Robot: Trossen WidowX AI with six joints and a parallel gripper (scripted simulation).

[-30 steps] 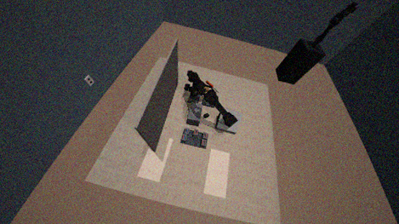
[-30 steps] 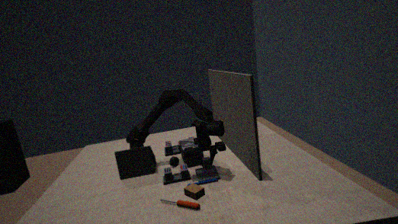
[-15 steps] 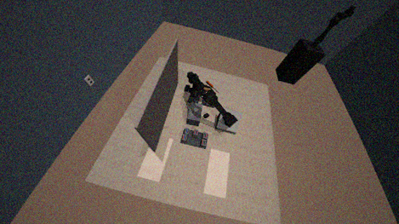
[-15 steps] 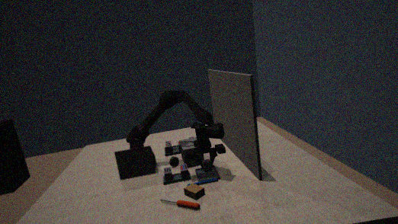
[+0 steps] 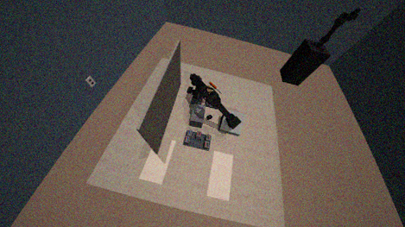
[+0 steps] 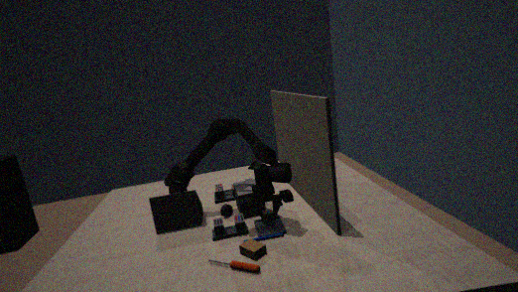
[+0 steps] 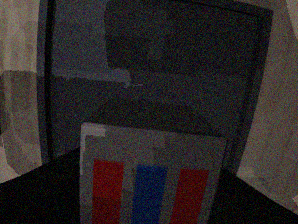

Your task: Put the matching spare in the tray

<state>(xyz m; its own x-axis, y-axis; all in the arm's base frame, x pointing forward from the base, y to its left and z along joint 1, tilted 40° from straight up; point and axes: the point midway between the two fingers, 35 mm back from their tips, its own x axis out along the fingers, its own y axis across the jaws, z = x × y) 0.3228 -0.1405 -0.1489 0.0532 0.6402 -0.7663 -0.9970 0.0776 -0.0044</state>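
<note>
Right now the dark spare block is 3 cm above my gripper tip. Also, from my gripper tip: brown cardboard box (14 cm to the right, 9 cm behind, 1 cm below); then blue marker pen (7 cm to the right, 4 cm behind, 2 cm below); then tray (2 cm below).
</note>
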